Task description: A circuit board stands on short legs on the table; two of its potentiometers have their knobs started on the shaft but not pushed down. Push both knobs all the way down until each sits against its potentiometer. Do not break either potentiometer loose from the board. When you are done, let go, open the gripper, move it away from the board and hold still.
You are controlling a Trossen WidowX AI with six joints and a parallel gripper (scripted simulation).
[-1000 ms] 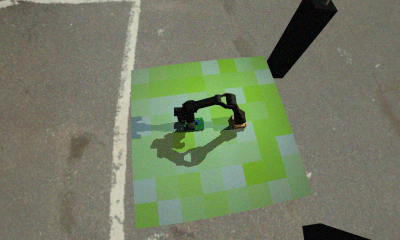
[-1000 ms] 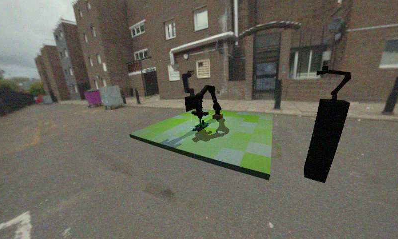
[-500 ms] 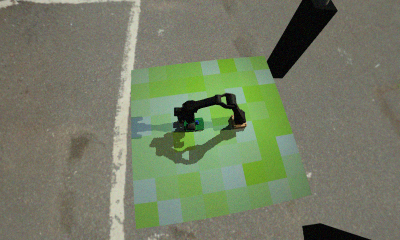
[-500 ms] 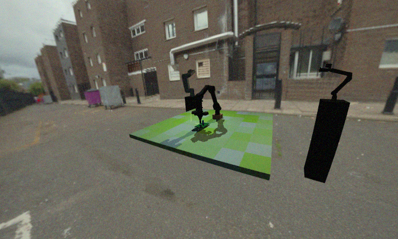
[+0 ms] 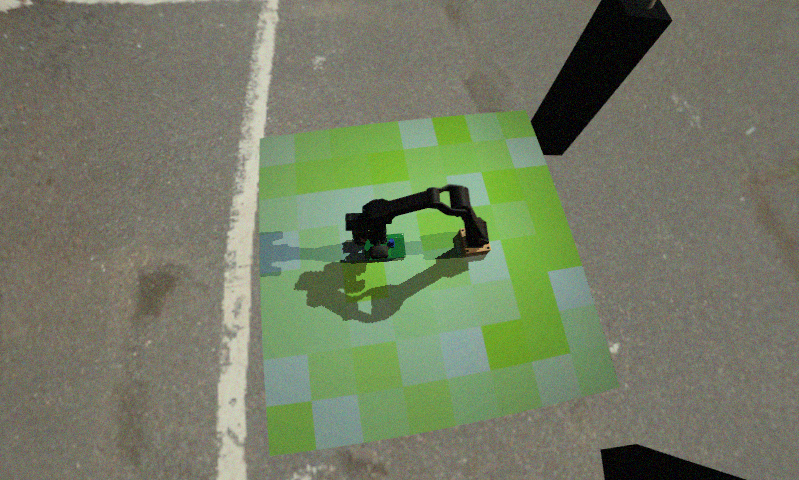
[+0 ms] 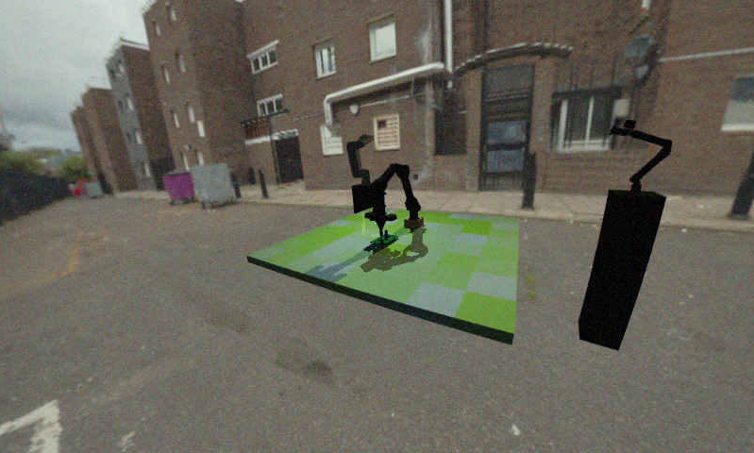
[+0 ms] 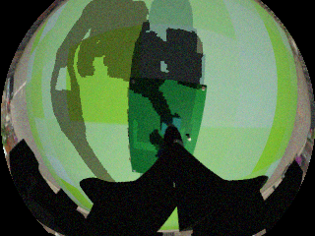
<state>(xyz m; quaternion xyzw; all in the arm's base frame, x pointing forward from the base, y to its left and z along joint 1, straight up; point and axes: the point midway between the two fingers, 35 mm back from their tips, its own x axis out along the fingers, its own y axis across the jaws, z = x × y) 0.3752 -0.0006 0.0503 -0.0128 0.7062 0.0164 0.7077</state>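
Now: gripper tip 1 cm above the round dark knob. Also, from my gripper tip: blue knob 5 cm behind, 2 cm below.
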